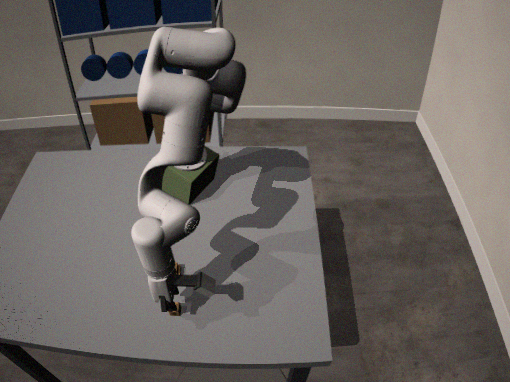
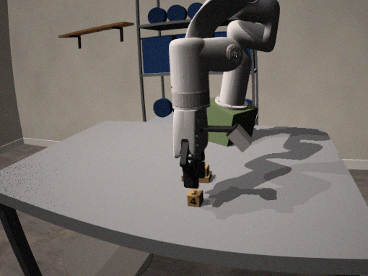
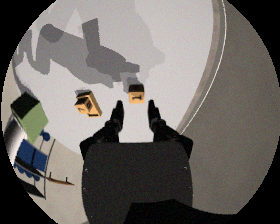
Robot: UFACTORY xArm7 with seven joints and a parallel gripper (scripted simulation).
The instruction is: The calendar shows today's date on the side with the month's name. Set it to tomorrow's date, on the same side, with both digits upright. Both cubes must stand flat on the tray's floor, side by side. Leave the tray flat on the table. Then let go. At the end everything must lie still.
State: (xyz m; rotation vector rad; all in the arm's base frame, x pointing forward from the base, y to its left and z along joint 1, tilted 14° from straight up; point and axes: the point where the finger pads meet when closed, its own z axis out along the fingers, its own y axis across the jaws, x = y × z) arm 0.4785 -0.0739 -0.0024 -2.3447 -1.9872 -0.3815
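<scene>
The cube lies 6 cm below my hand. Round my hand: wooden calendar tray (13 cm behind, 2 cm to the right, 6 cm below).
</scene>
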